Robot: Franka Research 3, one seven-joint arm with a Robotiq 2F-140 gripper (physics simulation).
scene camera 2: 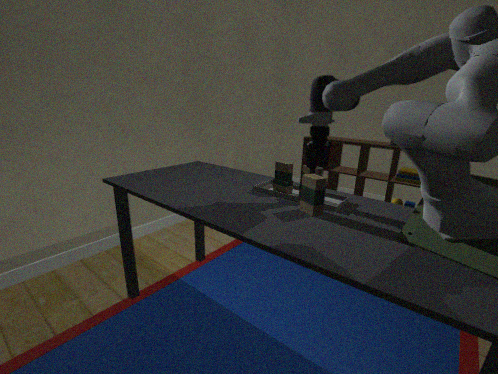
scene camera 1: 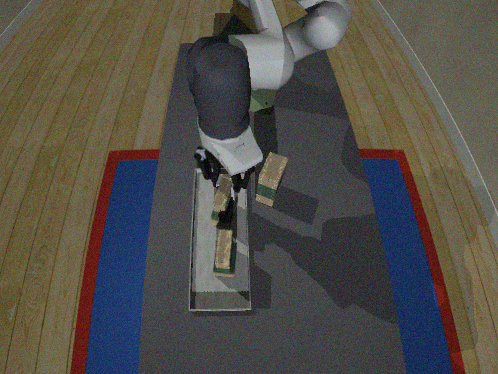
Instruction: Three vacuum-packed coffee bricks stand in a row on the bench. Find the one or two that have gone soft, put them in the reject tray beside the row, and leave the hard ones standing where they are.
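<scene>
The gripper (scene camera 1: 226, 184) (scene camera 2: 316, 167) points down at the robot-side end of the pale reject tray (scene camera 1: 202, 260) (scene camera 2: 335, 201). It is shut on an upright tan coffee brick (scene camera 1: 222, 196) with a green band. This brick is inside the tray's outline in scene camera 1; whether it touches the tray floor cannot be told. It is mostly hidden in scene camera 2. A second brick (scene camera 1: 224, 249) (scene camera 2: 283, 176) stands upright in the tray, farther from the robot. A third brick (scene camera 1: 270, 179) (scene camera 2: 313, 194) stands upright on the bench beside the tray, close to the gripper.
The dark bench (scene camera 1: 320, 310) (scene camera 2: 190, 185) carries the tray lengthwise. The robot's green base plate (scene camera 1: 262, 100) (scene camera 2: 435, 242) is at one end. A wooden shelf unit (scene camera 2: 363, 170) stands beyond the bench. A blue mat with a red border (scene camera 1: 120, 250) (scene camera 2: 200, 315) lies beneath.
</scene>
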